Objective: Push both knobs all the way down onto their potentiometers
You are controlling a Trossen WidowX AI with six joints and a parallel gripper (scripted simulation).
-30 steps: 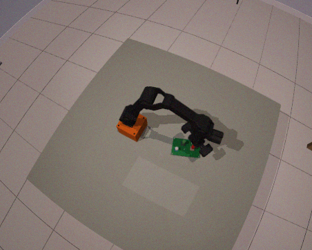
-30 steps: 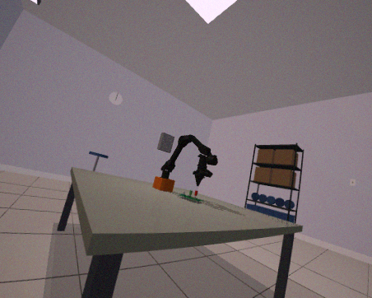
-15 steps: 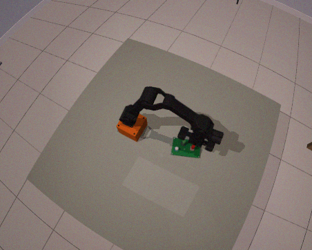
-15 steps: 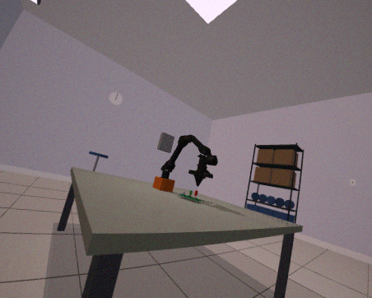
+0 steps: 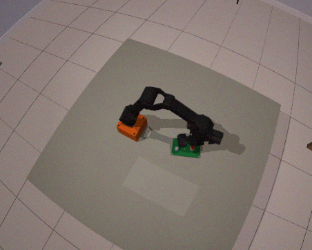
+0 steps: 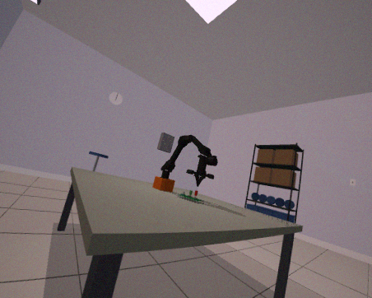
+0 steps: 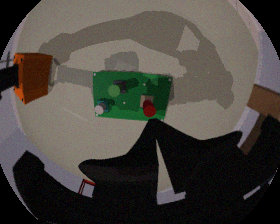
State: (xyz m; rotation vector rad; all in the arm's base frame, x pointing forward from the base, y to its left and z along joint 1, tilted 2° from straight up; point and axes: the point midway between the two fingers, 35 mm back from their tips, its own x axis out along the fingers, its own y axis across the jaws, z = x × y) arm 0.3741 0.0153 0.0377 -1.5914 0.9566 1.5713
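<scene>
Right now my gripper tip is 50 mm above the red knob. From my gripper tip the other things lie so: green round knob: 60 mm behind, 10 mm to the left, 60 mm below.
</scene>
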